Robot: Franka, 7 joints.
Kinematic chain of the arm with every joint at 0, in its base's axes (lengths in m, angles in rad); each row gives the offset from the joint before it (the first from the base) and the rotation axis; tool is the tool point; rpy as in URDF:
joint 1: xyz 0 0 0.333 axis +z
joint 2: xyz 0 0 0 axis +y
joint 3: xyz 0 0 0.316 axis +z
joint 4: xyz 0.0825 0 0 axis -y
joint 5: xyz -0.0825 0 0.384 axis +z
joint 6: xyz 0 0 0 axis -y
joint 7: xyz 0.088 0 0 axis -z
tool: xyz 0 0 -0.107 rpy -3.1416 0 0
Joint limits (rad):
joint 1: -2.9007..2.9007
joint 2: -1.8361..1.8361
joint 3: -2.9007..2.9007
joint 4: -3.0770..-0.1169
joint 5: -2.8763..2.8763
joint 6: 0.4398..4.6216
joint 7: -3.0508..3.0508
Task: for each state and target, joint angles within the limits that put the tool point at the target. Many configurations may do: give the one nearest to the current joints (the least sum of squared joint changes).
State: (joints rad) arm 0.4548 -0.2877 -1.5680 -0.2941 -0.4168 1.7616 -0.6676
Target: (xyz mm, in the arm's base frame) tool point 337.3 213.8 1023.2
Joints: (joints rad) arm 0.9792 0.4995 -1.4161 -0.1169 -0.3233 1.5571 -0.6676
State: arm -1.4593 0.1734 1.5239 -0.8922 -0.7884 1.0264 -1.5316
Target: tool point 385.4 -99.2 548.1
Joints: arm -1.5323 -0.0175 1.4373 -1.8139 -0.5499 0.4561 -1.5316
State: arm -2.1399 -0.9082 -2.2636 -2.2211 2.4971 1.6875 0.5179
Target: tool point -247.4 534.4 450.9
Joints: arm -2.3525 -0.5971 -1.8995 -2.1476 2.4064 1.4044 0.5179
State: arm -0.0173 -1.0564 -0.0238 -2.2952 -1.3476 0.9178 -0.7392
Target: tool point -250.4 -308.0 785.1
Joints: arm -0.0481 -1.3801 -0.4034 -1.7658 -1.5540 1.0152 -0.7392
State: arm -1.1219 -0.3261 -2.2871 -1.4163 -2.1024 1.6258 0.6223
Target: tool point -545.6 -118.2 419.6
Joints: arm -0.7816 -0.1864 -1.9308 -2.1863 -1.9339 1.5758 0.6223
